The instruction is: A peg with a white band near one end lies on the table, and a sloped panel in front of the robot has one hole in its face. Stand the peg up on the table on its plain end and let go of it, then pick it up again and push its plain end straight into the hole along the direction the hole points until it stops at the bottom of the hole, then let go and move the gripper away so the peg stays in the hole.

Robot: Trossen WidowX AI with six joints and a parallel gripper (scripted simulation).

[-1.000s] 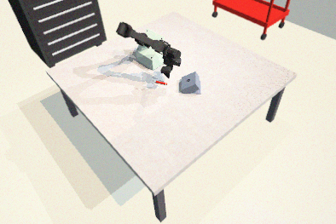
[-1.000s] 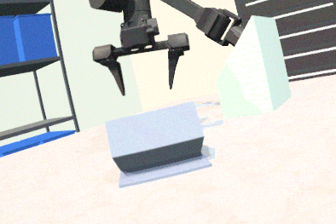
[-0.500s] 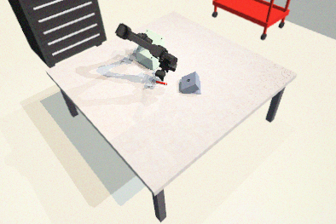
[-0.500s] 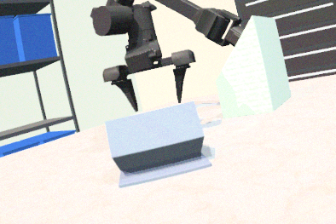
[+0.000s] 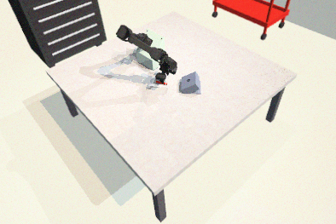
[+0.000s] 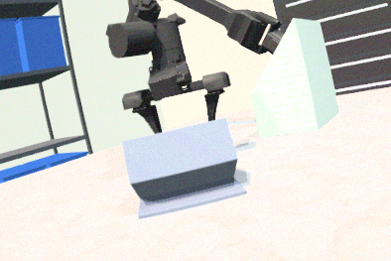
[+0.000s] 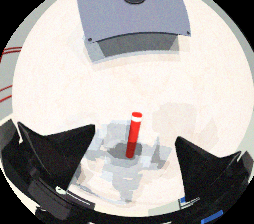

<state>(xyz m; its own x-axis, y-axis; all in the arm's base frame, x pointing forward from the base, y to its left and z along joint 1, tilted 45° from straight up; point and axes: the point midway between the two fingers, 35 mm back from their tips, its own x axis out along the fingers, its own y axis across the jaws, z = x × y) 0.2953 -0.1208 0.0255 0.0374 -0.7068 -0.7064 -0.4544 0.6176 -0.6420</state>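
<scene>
Now: gripper tip 40 mm above the red peg, 10 mm to the left of it and 10 mm past it. Also, from my gripper tip: sloped panel: 140 mm ahead, 100 mm to the left, 10 mm below.
</scene>
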